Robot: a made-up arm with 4 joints.
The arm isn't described. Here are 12 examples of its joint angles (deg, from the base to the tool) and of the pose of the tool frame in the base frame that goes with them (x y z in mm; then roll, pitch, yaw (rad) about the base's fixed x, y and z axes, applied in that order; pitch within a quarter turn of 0, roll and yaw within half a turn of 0).
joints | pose
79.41 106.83 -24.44 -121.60 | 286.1 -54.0 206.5 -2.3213 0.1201 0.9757
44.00 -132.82 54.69 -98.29 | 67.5 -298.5 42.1 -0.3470 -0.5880 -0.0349
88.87 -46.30 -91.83 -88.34 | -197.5 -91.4 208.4 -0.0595 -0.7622 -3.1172
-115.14 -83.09 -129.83 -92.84 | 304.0 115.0 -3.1 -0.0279 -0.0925 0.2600
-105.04 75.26 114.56 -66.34 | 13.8 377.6 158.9 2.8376 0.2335 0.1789
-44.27 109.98 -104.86 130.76 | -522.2 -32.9 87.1 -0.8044 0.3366 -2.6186
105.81 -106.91 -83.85 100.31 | -96.2 -324.7 -40.3 2.9291 0.2934 -2.9778
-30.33 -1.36 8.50 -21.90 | -75.9 -86.5 93.5 0.3582 0.1483 -0.5329
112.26 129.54 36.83 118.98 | 206.1 115.1 76.1 0.0781 -0.3915 2.4831
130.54 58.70 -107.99 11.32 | 436.0 81.8 205.0 1.5588 -0.5168 0.3444
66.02 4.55 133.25 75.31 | -2.8 -271.3 6.5 1.7116 0.8126 -2.0735
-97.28 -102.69 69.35 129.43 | -136.1 32.8 -4.8 2.3742 -0.2070 -2.9000
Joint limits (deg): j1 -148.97..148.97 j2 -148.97..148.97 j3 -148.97..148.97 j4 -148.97..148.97
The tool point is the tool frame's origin. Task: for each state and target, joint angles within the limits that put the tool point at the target. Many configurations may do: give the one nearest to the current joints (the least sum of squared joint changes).
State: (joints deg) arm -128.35 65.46 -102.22 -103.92
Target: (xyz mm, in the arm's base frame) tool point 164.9 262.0 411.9
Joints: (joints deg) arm -141.08 30.90 -138.03 -125.20
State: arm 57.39 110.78 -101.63 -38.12
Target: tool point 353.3 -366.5 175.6
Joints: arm 79.35 95.44 -148.97 -87.93
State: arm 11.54 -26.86 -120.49 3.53
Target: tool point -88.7 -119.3 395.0
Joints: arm 27.49 -7.80 -99.54 -25.65
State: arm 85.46 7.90 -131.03 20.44
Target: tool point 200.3 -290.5 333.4
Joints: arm 99.19 -0.34 -135.46 23.36
